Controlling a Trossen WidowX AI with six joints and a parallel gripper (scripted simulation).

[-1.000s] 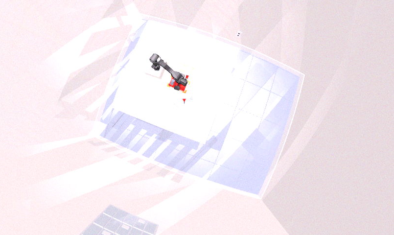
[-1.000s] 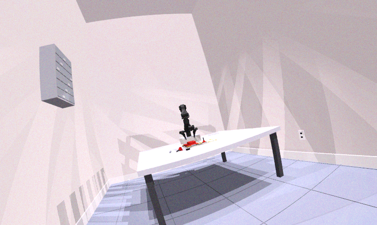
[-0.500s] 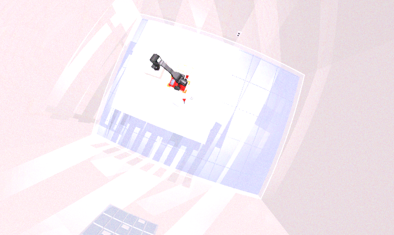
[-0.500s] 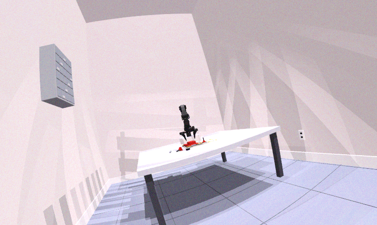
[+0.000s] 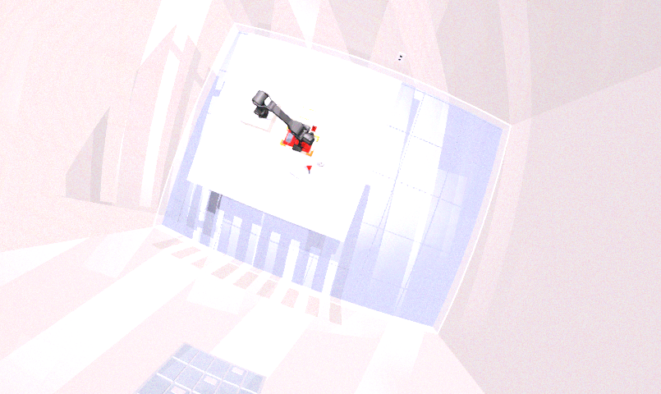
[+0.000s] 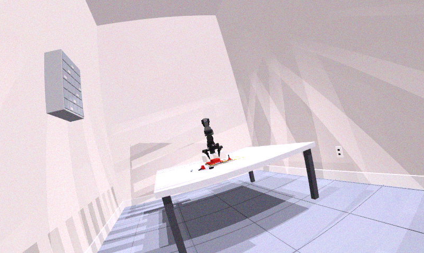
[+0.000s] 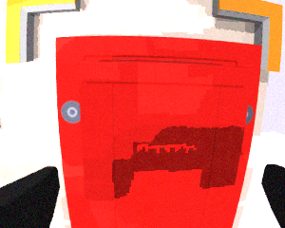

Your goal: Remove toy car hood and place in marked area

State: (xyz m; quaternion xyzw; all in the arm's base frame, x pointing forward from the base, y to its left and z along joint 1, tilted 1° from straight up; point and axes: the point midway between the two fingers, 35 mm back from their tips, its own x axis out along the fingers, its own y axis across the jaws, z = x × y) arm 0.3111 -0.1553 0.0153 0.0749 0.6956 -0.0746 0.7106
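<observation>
Now: gripper tip 2 cm above the red hood. Also, from my gripper tip: tiny round piece: 15 cm ahead, 13 cm to the right, 5 cm below.
</observation>
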